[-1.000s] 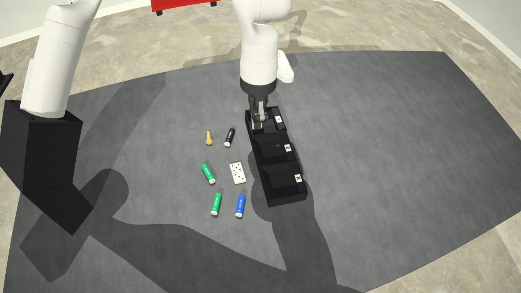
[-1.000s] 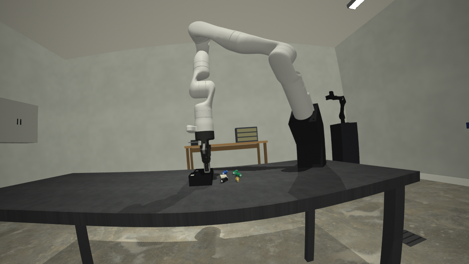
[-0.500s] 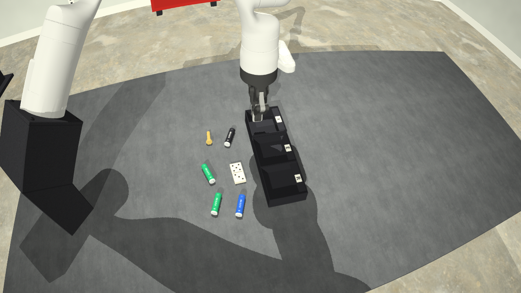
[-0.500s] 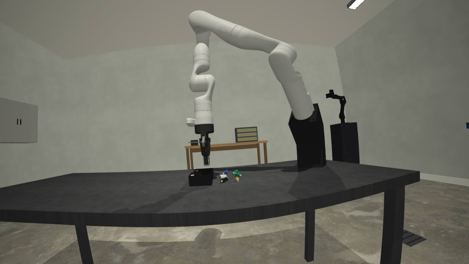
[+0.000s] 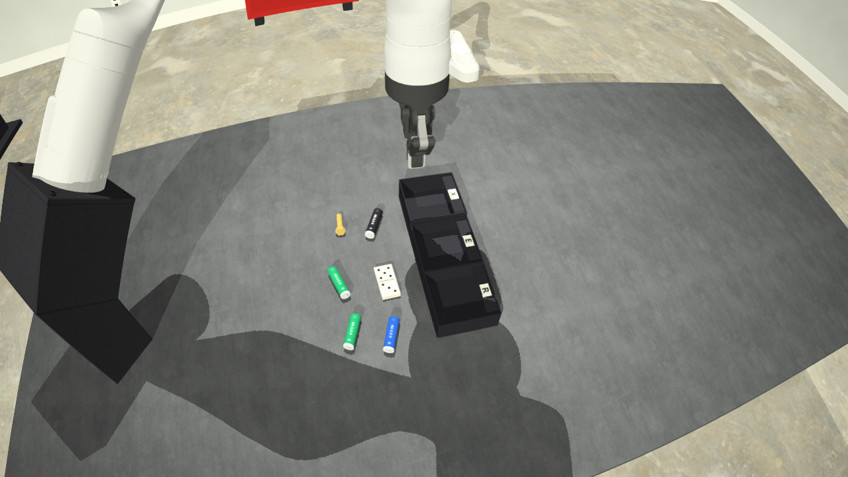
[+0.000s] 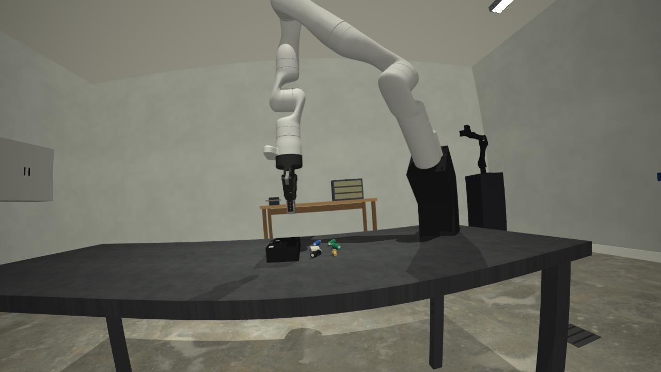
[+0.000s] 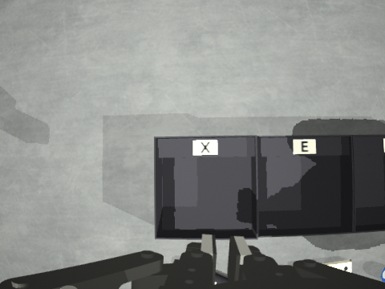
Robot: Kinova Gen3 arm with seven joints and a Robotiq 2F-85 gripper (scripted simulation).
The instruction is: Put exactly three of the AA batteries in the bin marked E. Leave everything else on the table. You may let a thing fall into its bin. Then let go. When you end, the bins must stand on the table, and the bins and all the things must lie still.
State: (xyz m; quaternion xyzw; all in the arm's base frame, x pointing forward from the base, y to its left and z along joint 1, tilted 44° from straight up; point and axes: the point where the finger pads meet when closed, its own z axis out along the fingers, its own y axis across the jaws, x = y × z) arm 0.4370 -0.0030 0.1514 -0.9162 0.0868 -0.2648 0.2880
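The blue AA battery is 60 mm behind my hand, 190 mm to the right of it and 130 mm below it. The rest, counted from my hand: small yellow piece (110 mm behind, 130 mm below); then black bin marked E (30 mm ahead, 70 mm to the right, 120 mm below); then black AA battery (60 mm behind, 130 mm below).
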